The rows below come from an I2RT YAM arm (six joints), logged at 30 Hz.
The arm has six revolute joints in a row. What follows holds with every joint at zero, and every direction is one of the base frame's. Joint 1 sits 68 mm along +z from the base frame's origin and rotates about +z. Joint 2 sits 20 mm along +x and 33.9 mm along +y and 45.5 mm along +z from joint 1 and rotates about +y. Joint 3 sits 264 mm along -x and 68.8 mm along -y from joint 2 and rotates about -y. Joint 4 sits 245 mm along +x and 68.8 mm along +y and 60 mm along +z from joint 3 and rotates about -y. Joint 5 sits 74 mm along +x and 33.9 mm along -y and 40.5 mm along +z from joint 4 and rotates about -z. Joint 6 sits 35.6 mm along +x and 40.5 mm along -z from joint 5 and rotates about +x. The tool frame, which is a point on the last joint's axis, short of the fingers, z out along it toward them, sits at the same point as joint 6; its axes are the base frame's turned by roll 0, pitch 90 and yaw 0 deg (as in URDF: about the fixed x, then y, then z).
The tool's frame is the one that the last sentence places.
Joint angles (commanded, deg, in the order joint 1, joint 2, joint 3, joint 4, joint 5, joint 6), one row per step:
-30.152 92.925 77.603 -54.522 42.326 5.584
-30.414 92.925 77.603 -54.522 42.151 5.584
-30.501 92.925 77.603 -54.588 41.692 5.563
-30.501 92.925 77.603 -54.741 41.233 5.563
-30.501 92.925 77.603 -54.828 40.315 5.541
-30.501 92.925 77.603 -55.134 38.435 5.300
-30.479 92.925 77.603 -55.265 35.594 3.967
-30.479 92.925 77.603 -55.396 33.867 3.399
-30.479 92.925 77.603 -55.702 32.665 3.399
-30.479 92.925 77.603 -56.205 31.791 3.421
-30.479 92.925 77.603 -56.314 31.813 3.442
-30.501 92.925 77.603 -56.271 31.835 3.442
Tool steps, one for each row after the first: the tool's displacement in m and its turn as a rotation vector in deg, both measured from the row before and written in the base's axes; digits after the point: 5 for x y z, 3 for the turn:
-0.00077 -0.00115 -0.00007 0.142 -0.083 -0.202
-0.00021 -0.00020 -0.00022 0.407 -0.147 0.086
-0.00005 0.00028 -0.00027 0.449 -0.087 0.157
0.00020 0.00038 -0.00040 0.790 -0.348 0.328
0.00023 0.00091 -0.00088 1.704 -0.471 0.809
0.00090 0.00125 -0.00108 2.476 -0.374 1.973
0.00043 0.00077 -0.00066 1.502 -0.356 1.013
-0.00002 0.00074 -0.00057 1.134 -0.312 0.394
-0.00043 0.00079 -0.00057 0.968 0.000 0.263
-0.00017 0.00009 -0.00006 0.037 0.092 -0.024
-0.00001 -0.00015 0.00003 -0.040 -0.026 -0.029

